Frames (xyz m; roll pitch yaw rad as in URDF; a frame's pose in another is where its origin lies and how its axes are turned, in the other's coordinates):
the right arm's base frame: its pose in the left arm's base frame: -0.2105 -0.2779 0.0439 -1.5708 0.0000 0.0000
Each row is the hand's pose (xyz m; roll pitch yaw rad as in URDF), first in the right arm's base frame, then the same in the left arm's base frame.
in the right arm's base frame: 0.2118 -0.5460 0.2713 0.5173 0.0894 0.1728
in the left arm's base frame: 0.0013 -0.0066 0.5899 -1.0691 0.1721 -0.0907
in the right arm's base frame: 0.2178 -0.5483 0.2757 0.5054 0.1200 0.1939
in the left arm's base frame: 0.0073 -0.0022 0.5922 -1.0889 0.1925 -0.1223
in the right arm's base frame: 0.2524 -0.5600 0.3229 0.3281 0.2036 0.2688
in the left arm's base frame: 0.0419 0.0450 0.6039 -1.2983 0.2631 -0.2110
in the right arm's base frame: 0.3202 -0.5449 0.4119 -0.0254 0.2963 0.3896
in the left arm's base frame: 0.1097 0.1340 0.5888 -1.7155 0.3718 -0.3188
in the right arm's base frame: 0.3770 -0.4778 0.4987 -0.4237 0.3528 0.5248
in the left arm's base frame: 0.1665 0.2208 0.5217 -2.1919 0.4895 -0.4023
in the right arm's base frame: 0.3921 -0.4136 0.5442 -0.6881 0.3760 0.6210
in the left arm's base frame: 0.1816 0.2663 0.4575 -2.5158 0.5719 -0.4519
